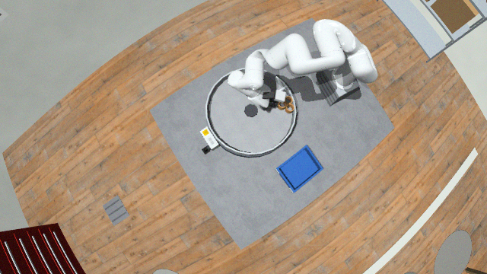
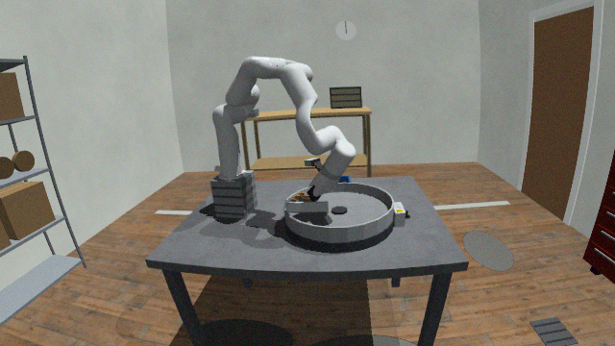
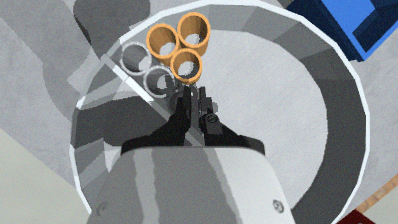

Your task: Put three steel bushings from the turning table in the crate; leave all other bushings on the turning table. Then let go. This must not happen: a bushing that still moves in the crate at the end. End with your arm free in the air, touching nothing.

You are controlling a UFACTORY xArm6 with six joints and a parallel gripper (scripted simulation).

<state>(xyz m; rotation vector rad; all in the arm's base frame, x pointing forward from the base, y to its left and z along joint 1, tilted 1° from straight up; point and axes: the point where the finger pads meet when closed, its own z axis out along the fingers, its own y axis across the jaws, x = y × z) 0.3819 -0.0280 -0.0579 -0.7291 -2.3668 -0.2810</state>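
My gripper is now 1 cm past the blue crate, 33 cm to the right of it and 8 cm above it. Also, from my hand: round turning table 10 cm ahead, 2 cm to the right, 6 cm below.
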